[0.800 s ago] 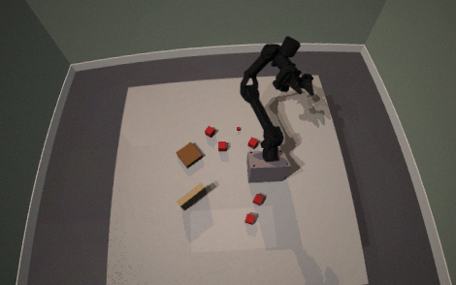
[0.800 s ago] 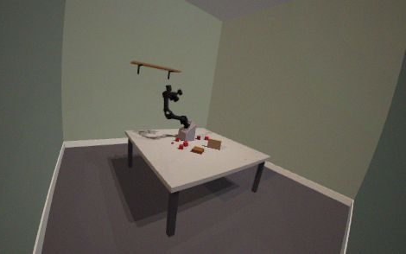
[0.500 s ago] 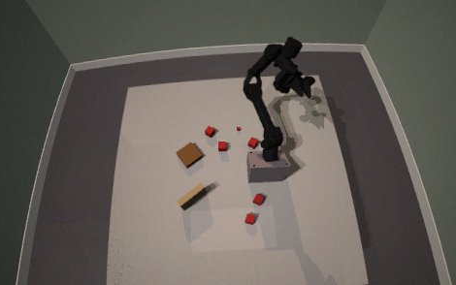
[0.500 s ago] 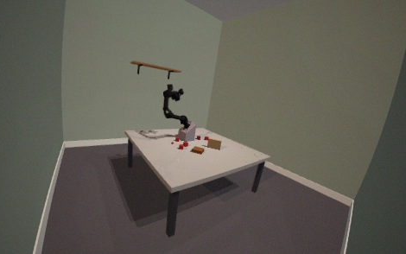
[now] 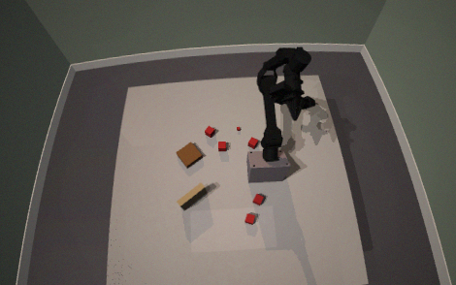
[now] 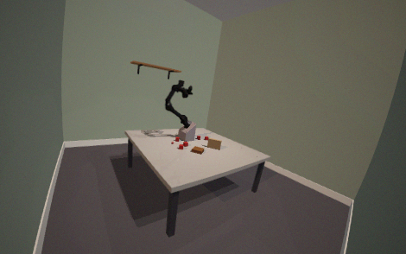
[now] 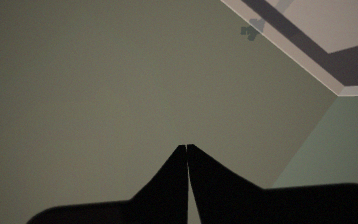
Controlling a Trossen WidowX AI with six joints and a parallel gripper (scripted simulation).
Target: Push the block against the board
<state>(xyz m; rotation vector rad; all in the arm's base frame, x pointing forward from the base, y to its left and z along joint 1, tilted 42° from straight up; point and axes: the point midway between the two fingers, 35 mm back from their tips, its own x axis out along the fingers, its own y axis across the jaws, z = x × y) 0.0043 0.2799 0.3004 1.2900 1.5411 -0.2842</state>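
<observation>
Right now the flat tan wooden piece is 51 cm below my gripper tip, 42 cm ahead of it and 7 cm to the left of it. Round my gripper tip: brown square block (55 cm below, 43 cm ahead, 18 cm to the right).
</observation>
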